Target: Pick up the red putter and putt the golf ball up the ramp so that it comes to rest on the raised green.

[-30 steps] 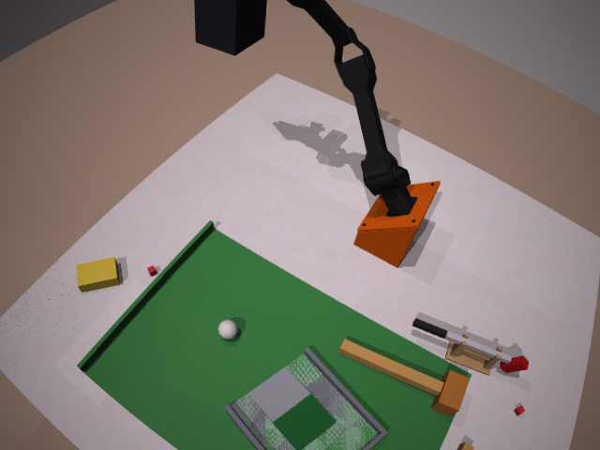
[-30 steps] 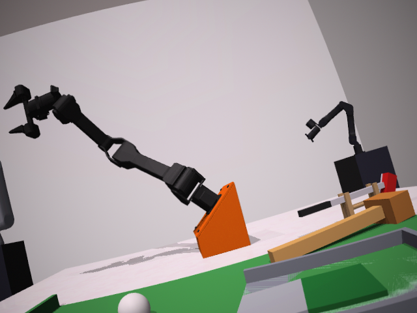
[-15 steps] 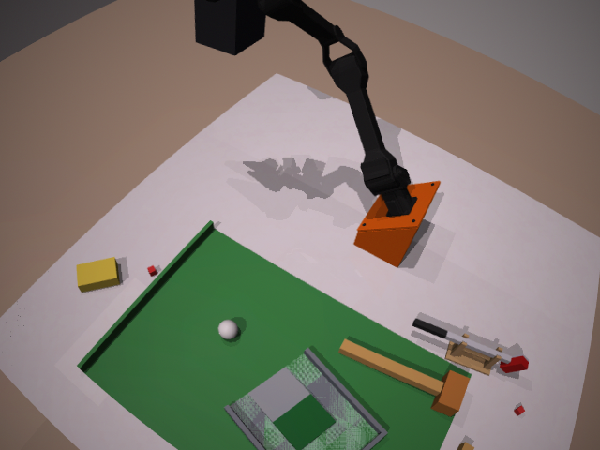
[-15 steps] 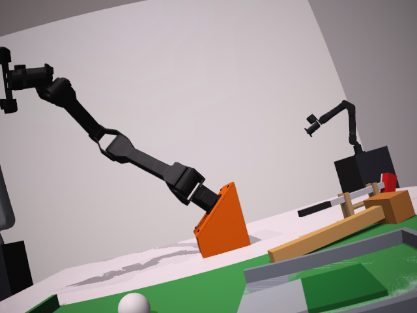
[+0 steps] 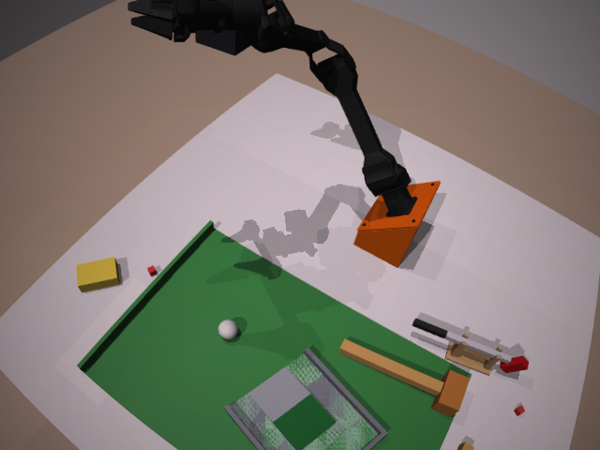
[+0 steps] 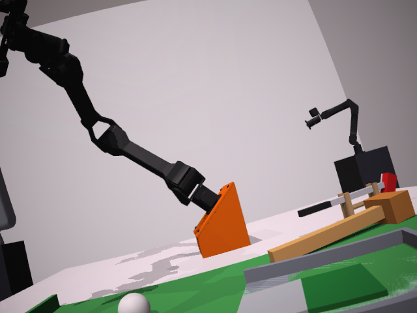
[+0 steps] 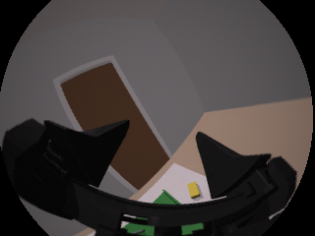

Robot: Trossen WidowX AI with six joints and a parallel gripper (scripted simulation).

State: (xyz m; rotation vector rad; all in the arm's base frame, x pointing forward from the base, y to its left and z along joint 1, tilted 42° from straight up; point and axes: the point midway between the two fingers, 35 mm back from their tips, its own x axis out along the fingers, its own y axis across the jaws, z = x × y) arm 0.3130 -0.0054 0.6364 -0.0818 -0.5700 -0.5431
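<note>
My gripper tip is now 120 mm past the wooden stand, 770 mm to the right of it and 570 mm above it. The rest, counted from my gripper tip: white golf ball (110 mm ahead, 260 mm to the left, 580 mm below); green wall (140 mm ahead, 60 mm to the left, 590 mm below); yellow block (180 mm ahead, 80 mm to the right, 590 mm below).
</note>
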